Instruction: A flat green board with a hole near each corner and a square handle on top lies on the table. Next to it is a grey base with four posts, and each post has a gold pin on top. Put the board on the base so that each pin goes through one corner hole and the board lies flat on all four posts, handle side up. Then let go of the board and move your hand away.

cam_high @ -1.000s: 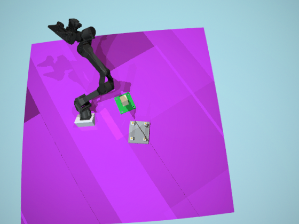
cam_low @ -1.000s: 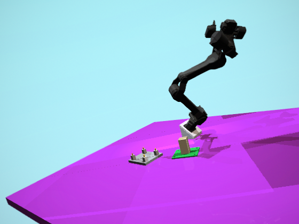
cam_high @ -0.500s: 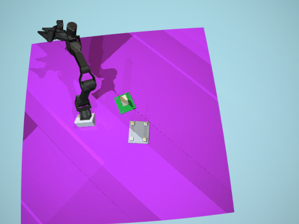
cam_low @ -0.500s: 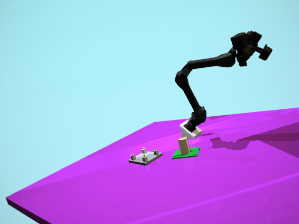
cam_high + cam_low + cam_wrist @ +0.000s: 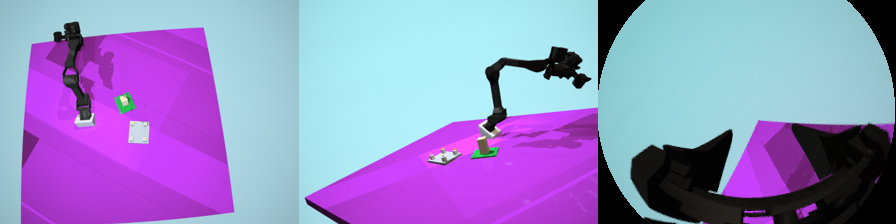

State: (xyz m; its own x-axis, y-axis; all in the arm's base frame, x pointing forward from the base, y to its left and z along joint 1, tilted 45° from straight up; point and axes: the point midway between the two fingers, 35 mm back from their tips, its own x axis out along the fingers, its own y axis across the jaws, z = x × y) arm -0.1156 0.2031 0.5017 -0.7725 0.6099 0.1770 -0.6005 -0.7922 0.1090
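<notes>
The green board is 39 cm ahead of my gripper tip, 42 cm to the right of it and 23 cm below it. The rest, counted from my gripper tip: grey base (47 cm ahead, 62 cm to the right, 25 cm below).
</notes>
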